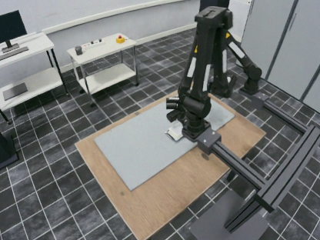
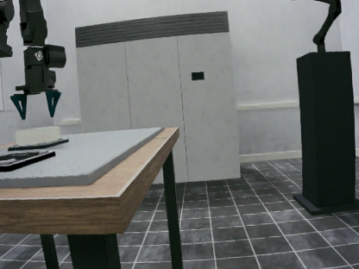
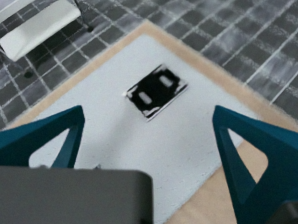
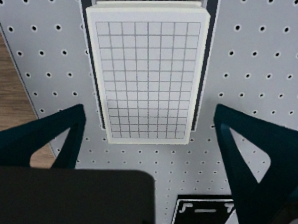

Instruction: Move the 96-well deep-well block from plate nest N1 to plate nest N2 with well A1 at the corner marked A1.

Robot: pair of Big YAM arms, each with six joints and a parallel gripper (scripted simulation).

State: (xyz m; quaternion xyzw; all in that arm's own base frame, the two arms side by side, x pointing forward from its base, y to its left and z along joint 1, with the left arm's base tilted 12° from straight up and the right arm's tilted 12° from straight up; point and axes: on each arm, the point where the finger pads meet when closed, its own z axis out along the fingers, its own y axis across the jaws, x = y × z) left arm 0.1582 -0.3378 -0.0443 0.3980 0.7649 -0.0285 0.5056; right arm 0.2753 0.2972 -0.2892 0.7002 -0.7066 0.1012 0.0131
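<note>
Right now my right hand is 6 cm above the 96-well deep-well block. Round my right hand: A1 mark (8 cm below, 7 cm to the left, 5 cm ahead); plate nest N2 (9 cm below); plate nest N1 (34 cm to the right, 11 cm ahead, 9 cm below).
</note>
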